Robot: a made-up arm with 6 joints.
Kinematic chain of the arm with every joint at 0, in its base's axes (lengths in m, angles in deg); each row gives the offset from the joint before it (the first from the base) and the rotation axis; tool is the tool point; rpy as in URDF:
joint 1: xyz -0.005 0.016 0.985 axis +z
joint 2: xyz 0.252 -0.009 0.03 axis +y
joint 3: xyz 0 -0.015 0.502 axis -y
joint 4: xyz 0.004 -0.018 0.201 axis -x
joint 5: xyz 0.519 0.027 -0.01 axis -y
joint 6: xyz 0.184 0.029 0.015 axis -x
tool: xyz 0.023 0 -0.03 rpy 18.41 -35.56 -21.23
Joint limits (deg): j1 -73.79..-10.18 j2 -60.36..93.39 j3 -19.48..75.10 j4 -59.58..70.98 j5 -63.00..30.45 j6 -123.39..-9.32
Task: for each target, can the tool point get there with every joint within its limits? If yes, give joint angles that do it. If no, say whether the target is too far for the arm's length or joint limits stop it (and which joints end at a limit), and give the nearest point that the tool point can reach.
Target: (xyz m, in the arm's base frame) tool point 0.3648 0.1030 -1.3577
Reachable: no: too far | nearest point 0.6990 -0.1041 0.2069 | short by 1.613 m
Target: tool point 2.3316 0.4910 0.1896
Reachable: no: too far | nearest point 1.3888 -0.1306 0.6346 | short by 1.214 m
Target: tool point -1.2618 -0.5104 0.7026
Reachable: no: joint limits stop it (at a limit: joint 1, joint 2, joint 3, joint 4, joint 5, joint 6) | nearest point -0.9158 0.0716 1.5069 | short by 1.051 m
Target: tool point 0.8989 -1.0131 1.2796
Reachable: yes | joints -48.18 53.42 44.48 27.75 -25.64 -68.12
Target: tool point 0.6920 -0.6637 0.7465
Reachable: yes | joints -46.54 53.67 -9.51 -0.93 -51.31 -45.86
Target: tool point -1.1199 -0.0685 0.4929
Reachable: no: joint limits stop it (at a limit: joint 1, joint 2, joint 3, joint 5, joint 6) | nearest point -0.9179 0.1020 1.4993 | short by 1.041 m
